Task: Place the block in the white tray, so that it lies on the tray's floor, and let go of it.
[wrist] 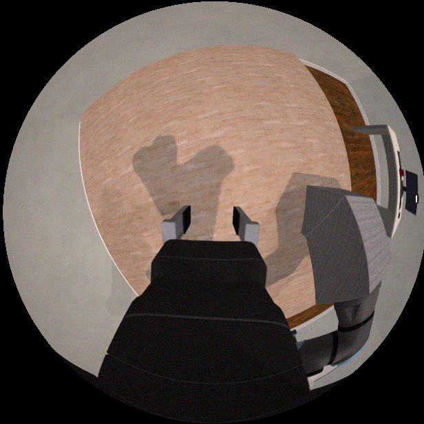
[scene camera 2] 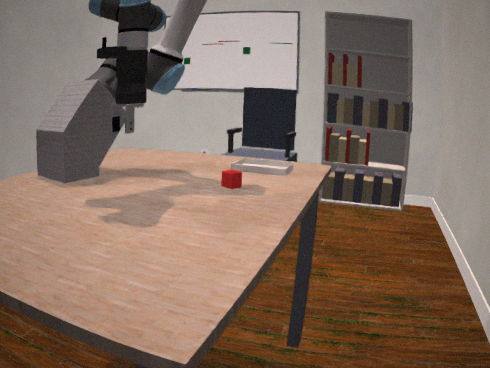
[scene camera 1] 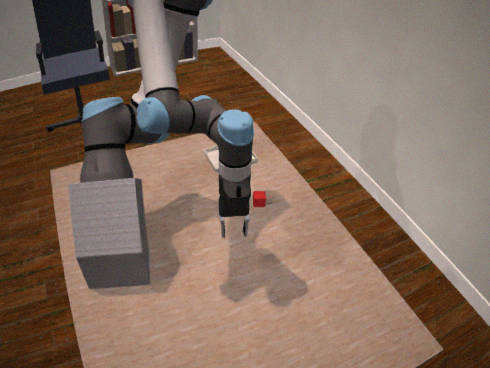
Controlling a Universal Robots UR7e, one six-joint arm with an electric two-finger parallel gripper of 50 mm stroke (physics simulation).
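Places are measured from the arm's base along level axes (x ahead, y left, z up), in metres.
Pixels of known places: gripper, fingertip midpoint: (scene camera 2: 122, 132) (scene camera 1: 234, 234); arm's base, link origin: (scene camera 2: 97, 98) (scene camera 1: 107, 181).
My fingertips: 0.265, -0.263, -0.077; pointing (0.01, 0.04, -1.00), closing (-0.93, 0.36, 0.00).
Observation:
For each thing: its top centre in the pictures, then the offset to it from my fingertips, as dx, dy, dz. Level surfaces: height alone.
- red block, top centre: (scene camera 2: 231, 171) (scene camera 1: 259, 194) +0.203, +0.213, -0.114
- white tray, top centre: (scene camera 2: 263, 163) (scene camera 1: 230, 153) +0.228, +0.482, -0.133
- table, surface height: dz -0.153
A red block (scene camera 1: 259, 199) (scene camera 2: 231, 179) stands on the table, a little in front of the white tray. The white tray (scene camera 1: 212, 159) (scene camera 2: 283, 170) lies near the table's far edge; the arm covers part of it in scene camera 1. Neither the block nor the tray shows in the wrist view. My gripper (scene camera 1: 234, 234) (scene camera 2: 124, 126) (wrist: 211, 214) is open and empty. It hangs high above the table, with its fingers pointing down. In scene camera 2 it appears left of the block and well above it.
A grey box-shaped pedestal (scene camera 1: 107, 220) (scene camera 2: 65, 150) (wrist: 340, 245) stands on the table (scene camera 1: 210, 320) (scene camera 2: 150, 280) (wrist: 250, 100) and bears the arm. A chair (scene camera 1: 75, 65) (scene camera 2: 270, 120) and a bookshelf (scene camera 2: 407, 165) stand beyond the table. A wall runs along the right side in scene camera 1.

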